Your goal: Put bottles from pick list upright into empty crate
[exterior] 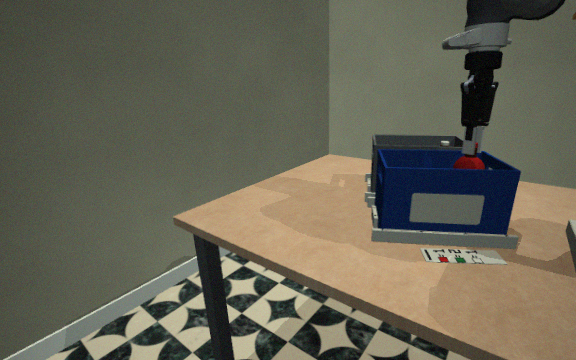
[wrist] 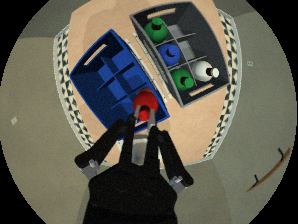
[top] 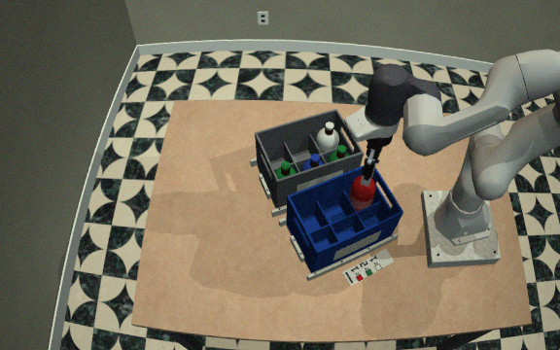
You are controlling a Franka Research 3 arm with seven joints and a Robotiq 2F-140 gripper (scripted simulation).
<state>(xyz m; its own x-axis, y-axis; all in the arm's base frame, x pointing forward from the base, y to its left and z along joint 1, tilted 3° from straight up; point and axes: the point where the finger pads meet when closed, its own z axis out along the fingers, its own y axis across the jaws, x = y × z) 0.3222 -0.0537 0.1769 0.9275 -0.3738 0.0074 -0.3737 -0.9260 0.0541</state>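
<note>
Right now the red bottle is 80 mm below my hand. The rest, counted from my hand: blue crate: 60 mm ahead, 80 mm to the left, 130 mm below; grey crate: 160 mm ahead, 130 mm to the right, 130 mm below; blue bottle: 140 mm ahead, 80 mm to the right, 130 mm below.
</note>
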